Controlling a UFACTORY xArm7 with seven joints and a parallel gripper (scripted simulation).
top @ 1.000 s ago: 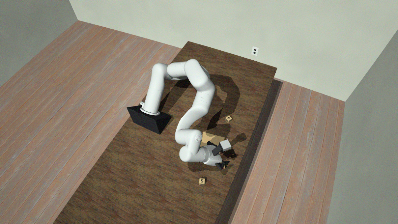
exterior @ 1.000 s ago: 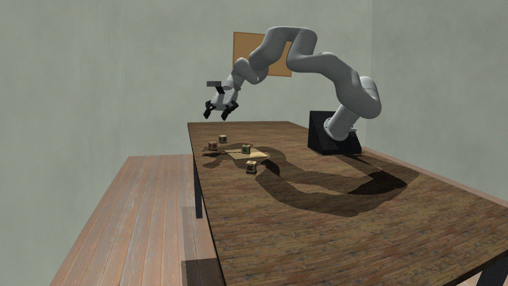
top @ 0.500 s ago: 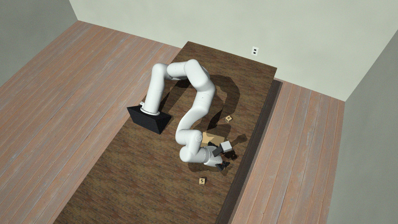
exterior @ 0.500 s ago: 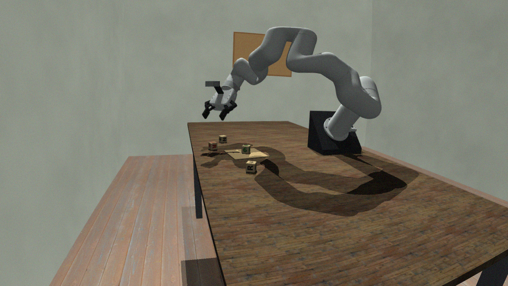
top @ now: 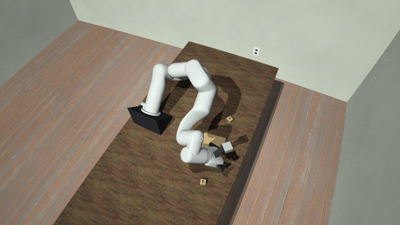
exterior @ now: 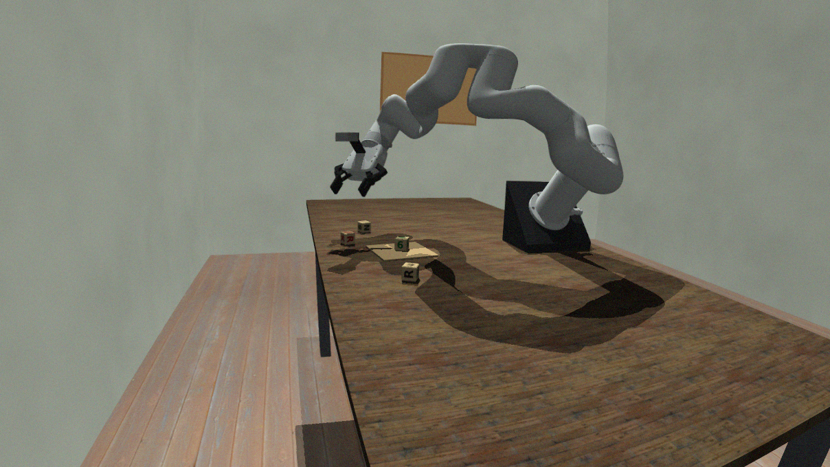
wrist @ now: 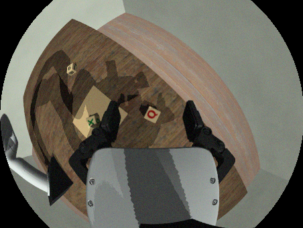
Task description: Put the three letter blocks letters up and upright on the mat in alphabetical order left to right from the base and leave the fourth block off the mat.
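Now: the red-marked block 130 mm below my hand. From my hand the other things lie so: S block 50 mm behind, 140 mm to the right, 130 mm below; tan mat 130 mm behind, 100 mm to the left, 140 mm below.
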